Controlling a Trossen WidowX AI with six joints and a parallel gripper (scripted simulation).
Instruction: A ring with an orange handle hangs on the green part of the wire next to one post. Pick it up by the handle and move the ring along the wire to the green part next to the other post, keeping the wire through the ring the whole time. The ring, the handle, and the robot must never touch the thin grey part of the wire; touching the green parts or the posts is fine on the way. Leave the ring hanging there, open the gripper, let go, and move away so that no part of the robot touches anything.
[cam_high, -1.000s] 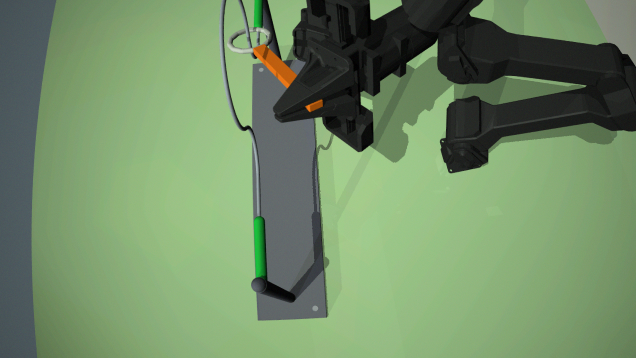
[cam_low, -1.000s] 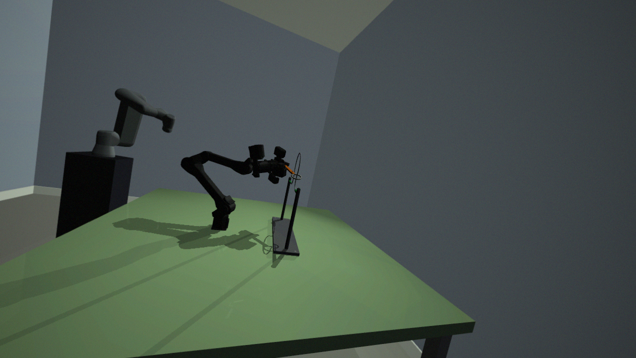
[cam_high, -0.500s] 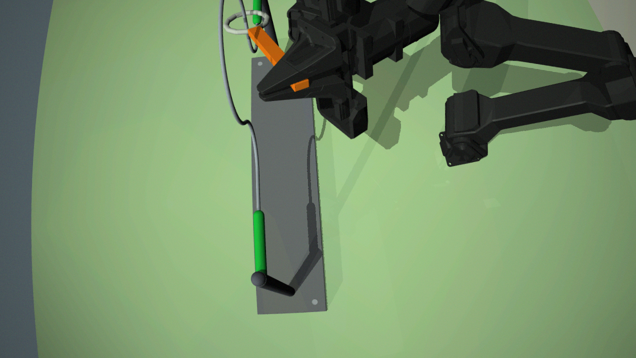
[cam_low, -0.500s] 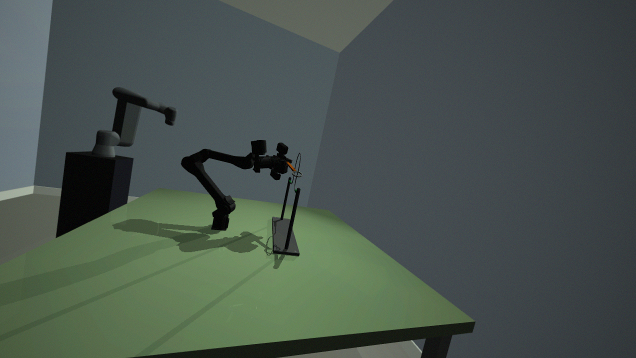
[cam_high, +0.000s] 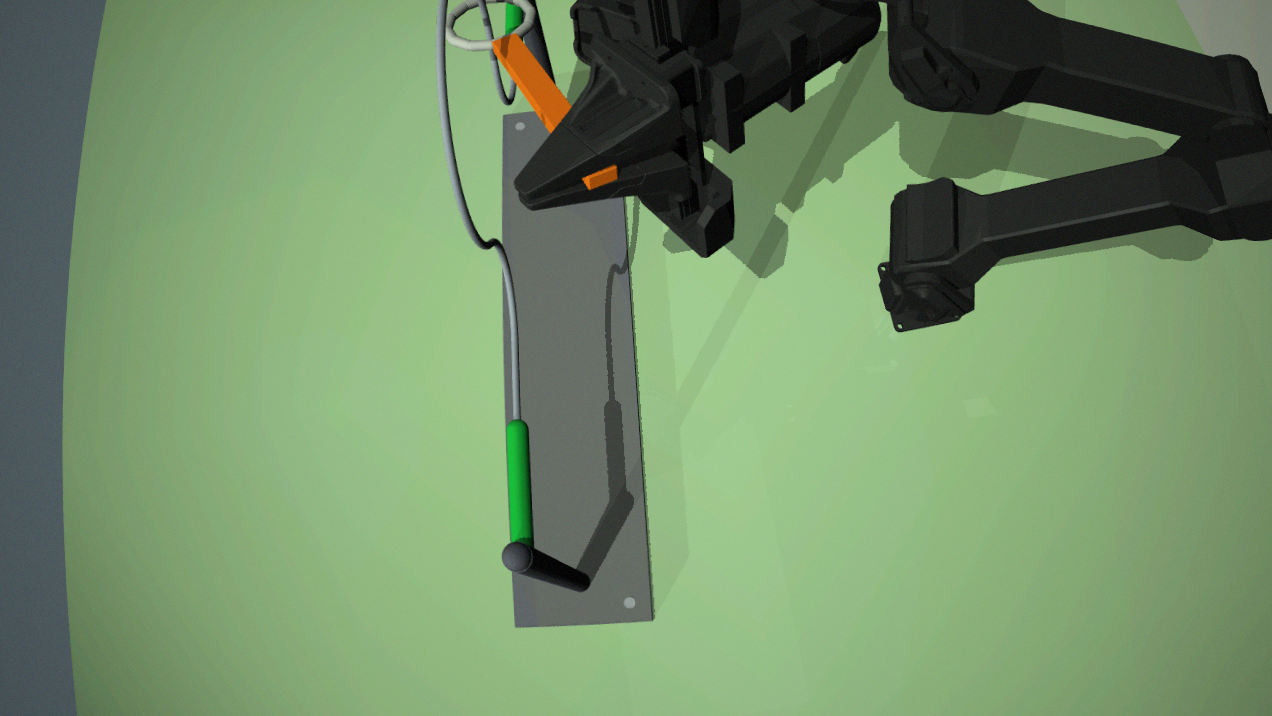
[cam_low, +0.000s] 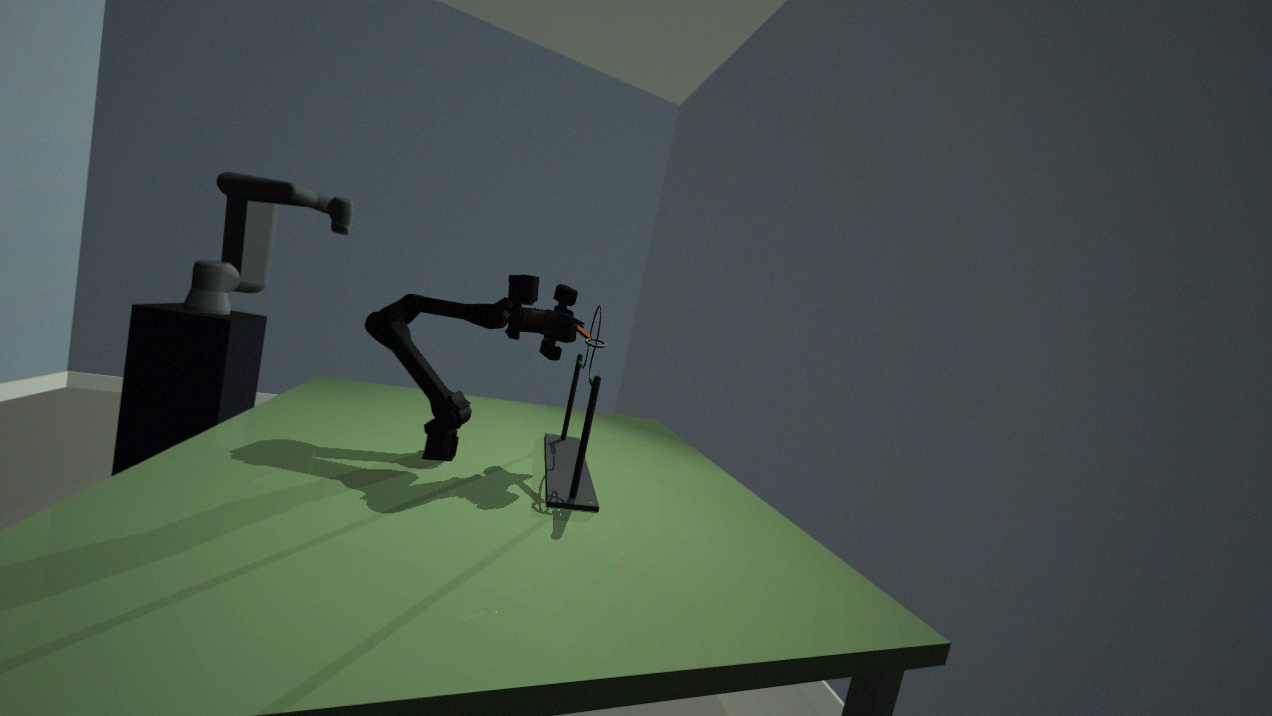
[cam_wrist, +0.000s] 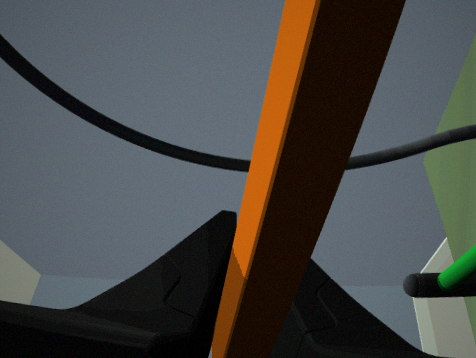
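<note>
Now: the ring with orange handle 100 mm to the right of my gripper tip and 20 mm below it.
</note>
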